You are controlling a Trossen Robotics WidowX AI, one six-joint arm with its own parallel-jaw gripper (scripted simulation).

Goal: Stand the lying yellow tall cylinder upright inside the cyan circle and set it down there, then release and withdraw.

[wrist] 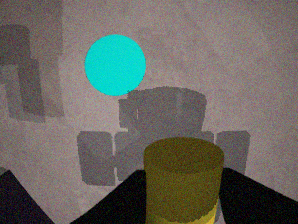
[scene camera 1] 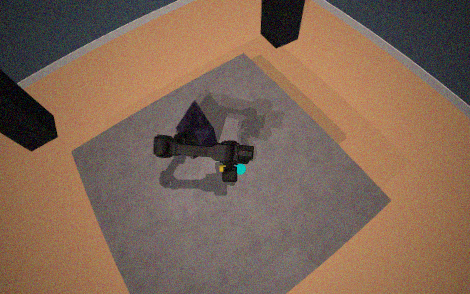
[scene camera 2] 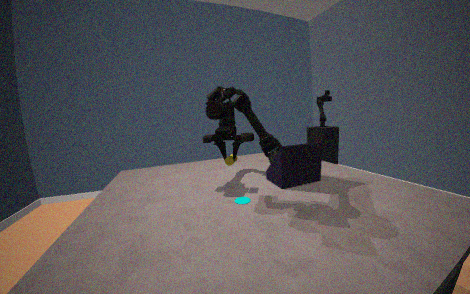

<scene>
My gripper holds a yellow tall cylinder.
</scene>
